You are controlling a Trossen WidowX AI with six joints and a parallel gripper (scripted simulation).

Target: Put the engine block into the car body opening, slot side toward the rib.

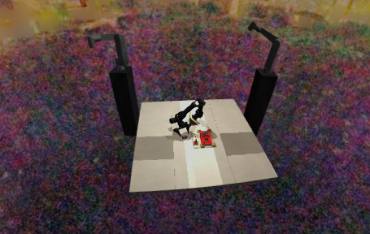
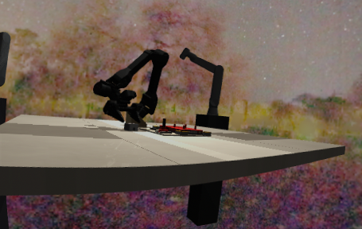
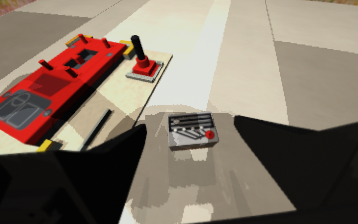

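The grey engine block lies 2 cm below my gripper tip.
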